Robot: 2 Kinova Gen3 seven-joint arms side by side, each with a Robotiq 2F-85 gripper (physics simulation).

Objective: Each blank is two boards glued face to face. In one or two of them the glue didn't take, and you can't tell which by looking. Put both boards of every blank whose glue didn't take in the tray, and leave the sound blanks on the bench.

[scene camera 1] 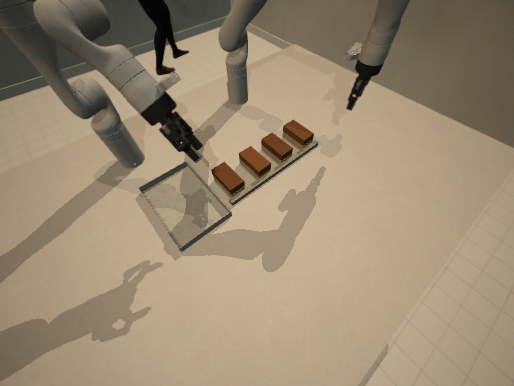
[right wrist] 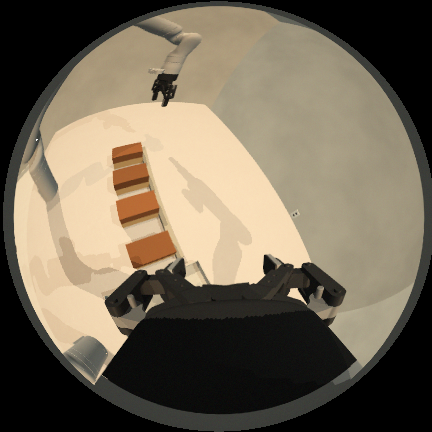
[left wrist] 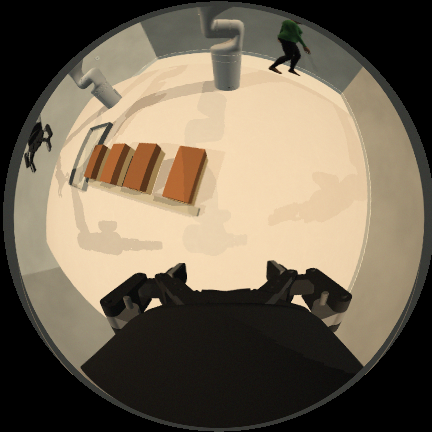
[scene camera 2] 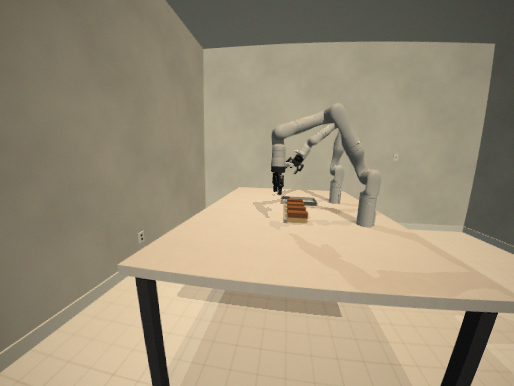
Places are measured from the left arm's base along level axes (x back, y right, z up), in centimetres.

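Pixels of known places: left gripper, between the fingertips: [scene camera 1: 353, 102] [right wrist: 158, 102] [left wrist: 226, 271] [scene camera 2: 277, 193]; right gripper, between the fingertips: [scene camera 1: 199, 153] [right wrist: 223, 265] [scene camera 2: 289, 171]; left arm's base, origin of its link: [scene camera 1: 239, 99] [right wrist: 51, 191] [left wrist: 226, 84] [scene camera 2: 364, 224]; right arm's base, origin of its link: [scene camera 1: 133, 159] [right wrist: 95, 346] [left wrist: 113, 102] [scene camera 2: 334, 202].
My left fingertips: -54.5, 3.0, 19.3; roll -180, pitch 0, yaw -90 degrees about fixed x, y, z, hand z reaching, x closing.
Observation:
Ahead of a thing's pixels: the offset from my left fingertips to its top centre, as dx, dy, dz.
Several blanks, each a red-brown board on a pale board, stand in a row in scene camera 1: one beside the tray {+26.7, +43.6, -13.3} [scene camera 1: 228, 178] [right wrist: 151, 248], then a second blank {+22.7, +31.4, -13.3} [scene camera 1: 255, 161] [right wrist: 138, 207], a third blank {+19.3, +20.2, -13.3} [scene camera 1: 277, 146] [right wrist: 131, 176] and the far-end blank {+15.7, +8.3, -13.3} [scene camera 1: 298, 132] [left wrist: 185, 175]. Their boards lie face to face. The shallow glass-like tray {+35.3, +58.7, -16.3} [scene camera 1: 206, 232] [left wrist: 107, 132] holds no boards. My left gripper [scene camera 1: 351, 106] [left wrist: 226, 271] is open and empty, high beyond the far-end blank. My right gripper [scene camera 1: 197, 152] [right wrist: 223, 265] is open and empty, above the tray's back edge.
A low pale rail [scene camera 1: 274, 174] [left wrist: 192, 210] runs along one end of the blanks. The left arm's base [scene camera 1: 237, 90] and the right arm's base [scene camera 1: 122, 145] stand behind the row and the tray. A person [left wrist: 291, 42] stands beyond the bench in the left wrist view.

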